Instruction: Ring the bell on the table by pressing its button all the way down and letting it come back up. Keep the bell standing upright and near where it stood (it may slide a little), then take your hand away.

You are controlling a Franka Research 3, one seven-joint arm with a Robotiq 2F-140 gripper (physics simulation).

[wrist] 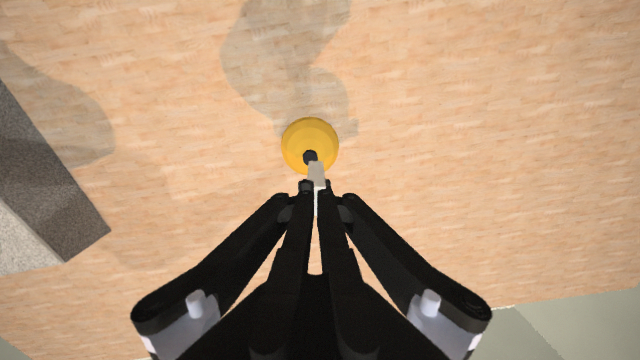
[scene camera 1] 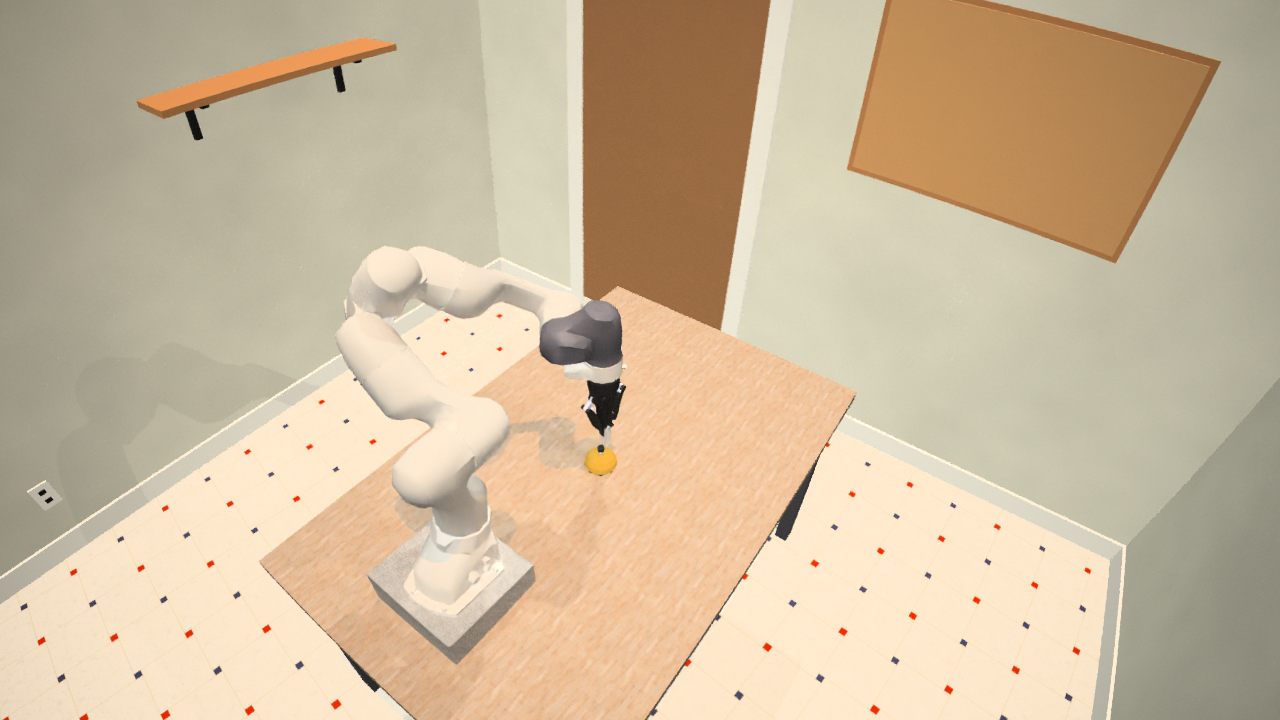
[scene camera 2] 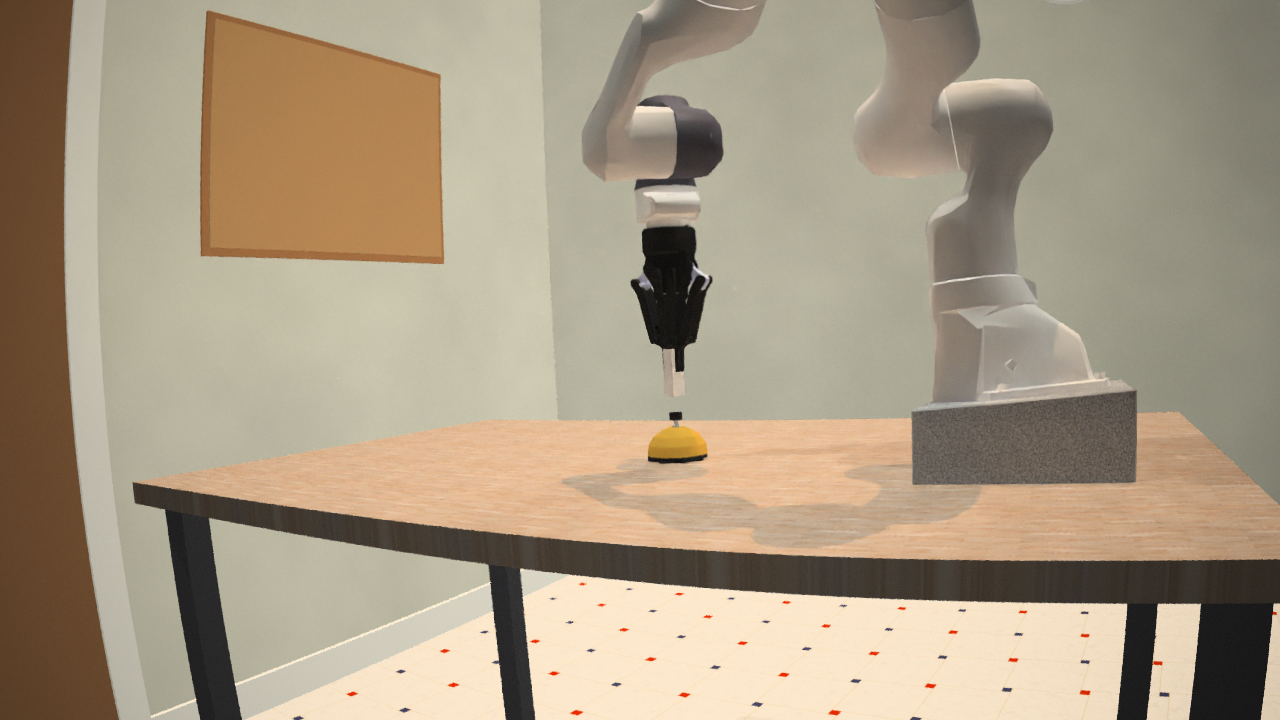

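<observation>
A yellow dome bell (scene camera 1: 600,462) (scene camera 2: 677,445) (wrist: 310,135) stands upright on the wooden table (scene camera 1: 698,537) (scene camera 2: 402,483) (wrist: 500,150). Its black button (scene camera 1: 600,447) (scene camera 2: 675,415) (wrist: 310,156) stands up on a thin stem above the dome, which shows in the scene camera 2 view. My gripper (scene camera 1: 605,440) (scene camera 2: 674,394) (wrist: 315,172) is shut with nothing between its fingers and points straight down. Its pale fingertips hang a small gap above the button and do not touch it. In the wrist view the tips overlap the near edge of the button and part of the dome.
The robot's grey base block (scene camera 1: 452,631) (scene camera 2: 1023,438) (wrist: 75,215) stands on the table, to the right of the bell in the scene camera 2 view. The arm's shadow falls across the table beside the bell. Walls and a door (scene camera 1: 671,161) are beyond the table.
</observation>
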